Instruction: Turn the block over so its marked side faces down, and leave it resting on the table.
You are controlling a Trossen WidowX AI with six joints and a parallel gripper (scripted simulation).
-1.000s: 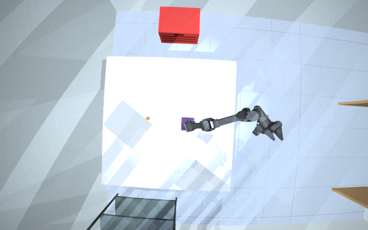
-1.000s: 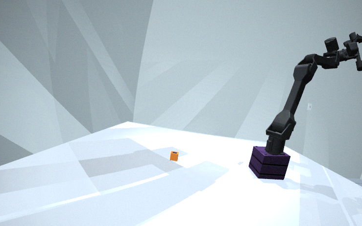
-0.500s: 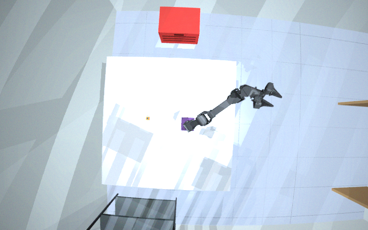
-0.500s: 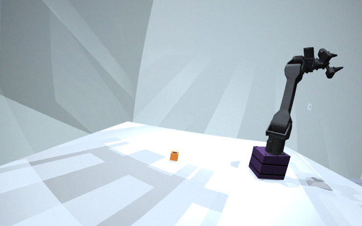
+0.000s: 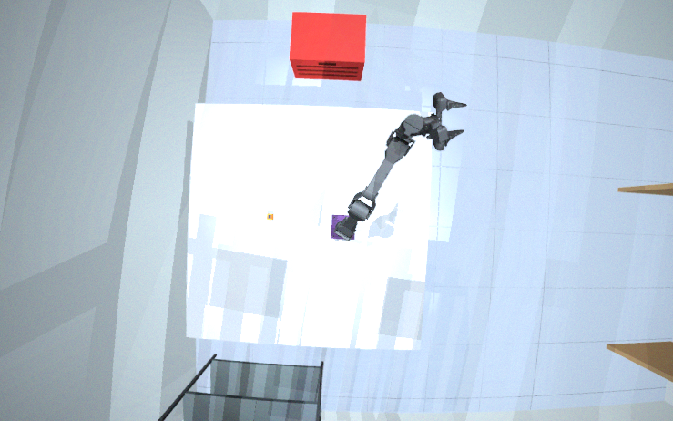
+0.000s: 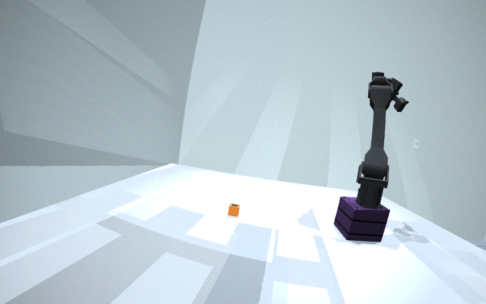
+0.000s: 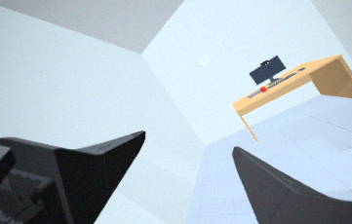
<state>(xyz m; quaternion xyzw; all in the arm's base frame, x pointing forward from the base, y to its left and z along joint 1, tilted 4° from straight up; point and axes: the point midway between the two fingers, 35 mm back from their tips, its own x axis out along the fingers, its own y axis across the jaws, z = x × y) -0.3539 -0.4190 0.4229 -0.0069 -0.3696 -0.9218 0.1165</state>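
The orange block is 750 mm ahead of my gripper tip, 540 mm below it and 370 mm to the left of it.
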